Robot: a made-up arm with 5 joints. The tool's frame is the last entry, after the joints.
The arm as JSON. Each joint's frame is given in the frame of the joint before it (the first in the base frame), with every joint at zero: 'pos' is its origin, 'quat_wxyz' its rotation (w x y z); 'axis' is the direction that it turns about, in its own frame. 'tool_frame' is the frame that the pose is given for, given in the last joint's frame.
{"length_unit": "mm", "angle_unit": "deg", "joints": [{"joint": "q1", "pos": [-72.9, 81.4, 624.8], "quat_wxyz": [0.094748, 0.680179, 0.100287, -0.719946], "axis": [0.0, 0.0, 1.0]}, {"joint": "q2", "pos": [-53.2, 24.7, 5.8], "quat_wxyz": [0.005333, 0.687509, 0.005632, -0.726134], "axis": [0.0, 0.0, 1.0]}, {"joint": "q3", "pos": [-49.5, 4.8, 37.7], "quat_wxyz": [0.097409, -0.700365, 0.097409, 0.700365], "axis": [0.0, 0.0, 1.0]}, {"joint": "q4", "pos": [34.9, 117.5, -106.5], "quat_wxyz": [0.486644, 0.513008, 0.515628, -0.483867], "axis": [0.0, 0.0, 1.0]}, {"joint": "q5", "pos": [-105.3, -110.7, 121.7], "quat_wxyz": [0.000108, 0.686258, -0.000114, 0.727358], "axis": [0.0, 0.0, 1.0]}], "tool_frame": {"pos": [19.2, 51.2, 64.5], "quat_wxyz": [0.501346, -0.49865, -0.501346, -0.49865]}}
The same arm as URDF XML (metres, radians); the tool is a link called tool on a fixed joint. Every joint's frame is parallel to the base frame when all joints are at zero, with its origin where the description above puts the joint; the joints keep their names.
<robot name="arm">
<joint name="q1" type="continuous"><parent link="base_link"/><child link="link1"/><origin xyz="-0.0729 0.0814 0.6248"/><axis xyz="-0.96038 -0.273294 0.054599"/></joint>
<joint name="q2" type="continuous"><parent link="link1"/><child link="link2"/><origin xyz="0.0042 -0.0253 0.053"/><axis xyz="0 0 1"/></joint>
<joint name="q3" type="continuous"><parent link="link2"/><child link="link3"/><origin xyz="-0.0489 -0.0089 0.0377"/><axis xyz="-1 0 0"/></joint>
<joint name="q4" type="continuous"><parent link="link3"/><child link="link4"/><origin xyz="0.1065 -0.1175 -0.0349"/><axis xyz="0.0581 0.998296 -0.0054"/></joint>
<joint name="q5" type="continuous"><parent link="link4"/><child link="link5"/><origin xyz="-0.098 0.1282 0.11"/><axis xyz="1 0 0"/></joint>
<joint name="tool_fixed" type="fixed"><parent link="link5"/><child link="tool"/><origin xyz="0.0645 0.0195 0.0511" rpy="0 0 0"/></joint>
<link name="base_link"/>
<link name="link1"/>
<link name="link2"/>
<link name="link3"/>
<link name="link4"/>
<link name="link5"/>
<link name="tool"/>
</robot>

